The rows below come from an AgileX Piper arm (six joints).
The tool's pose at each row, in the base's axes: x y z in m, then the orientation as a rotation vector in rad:
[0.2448, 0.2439, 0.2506, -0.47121, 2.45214, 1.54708]
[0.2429, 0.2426, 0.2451, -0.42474, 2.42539, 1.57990]
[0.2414, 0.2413, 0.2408, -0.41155, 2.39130, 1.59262]
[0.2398, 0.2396, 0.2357, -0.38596, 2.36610, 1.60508]
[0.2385, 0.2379, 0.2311, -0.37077, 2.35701, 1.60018]
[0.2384, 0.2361, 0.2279, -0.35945, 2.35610, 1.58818]
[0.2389, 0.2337, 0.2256, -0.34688, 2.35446, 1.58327]
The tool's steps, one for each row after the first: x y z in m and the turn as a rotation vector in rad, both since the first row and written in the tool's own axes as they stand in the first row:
[0.0038, -0.0044, 0.0012, -0.02306, -0.03117, 0.01979]
[0.0069, -0.0080, 0.0019, -0.03831, -0.05779, 0.01329]
[0.0103, -0.0123, 0.0025, -0.05035, -0.08377, 0.01767]
[0.0134, -0.0164, 0.0030, -0.04815, -0.09896, 0.01922]
[0.0148, -0.0198, 0.0027, -0.03961, -0.10880, 0.02058]
[0.0155, -0.0228, 0.0015, -0.03574, -0.11738, 0.02463]

